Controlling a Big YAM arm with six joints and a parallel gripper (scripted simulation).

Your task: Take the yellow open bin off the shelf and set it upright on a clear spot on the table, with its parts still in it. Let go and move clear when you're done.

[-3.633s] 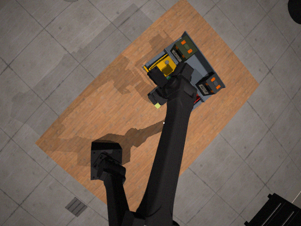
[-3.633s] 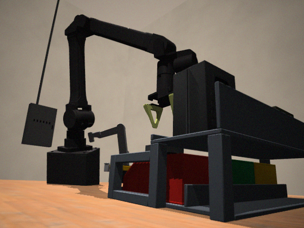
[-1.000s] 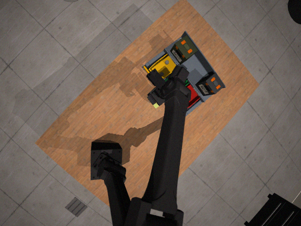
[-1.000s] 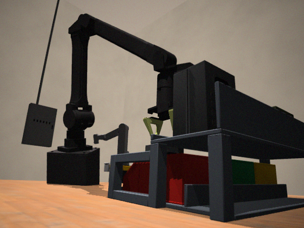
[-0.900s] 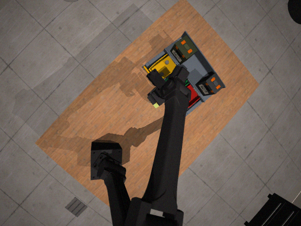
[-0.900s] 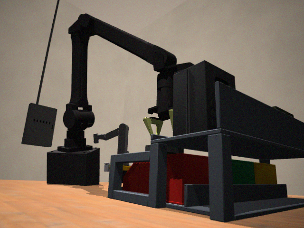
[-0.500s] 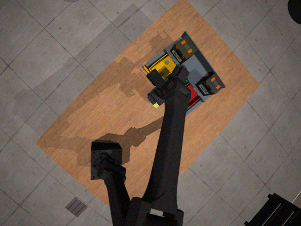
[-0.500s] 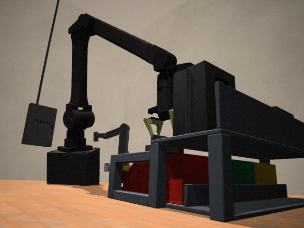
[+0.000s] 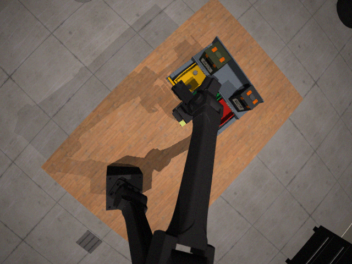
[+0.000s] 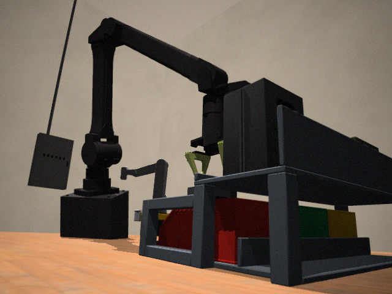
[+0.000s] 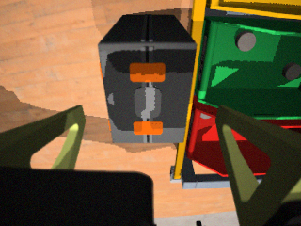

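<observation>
Now: the thin yellow rod 40 mm ahead of my hand, 20 mm to the right of it and 90 mm below it. Round my hand: red bin 110 mm ahead, 150 mm to the right, 110 mm below; green bin 140 mm ahead, 50 mm to the right, 110 mm below; yellow open bin 170 mm ahead, 60 mm to the left, 110 mm below.
</observation>
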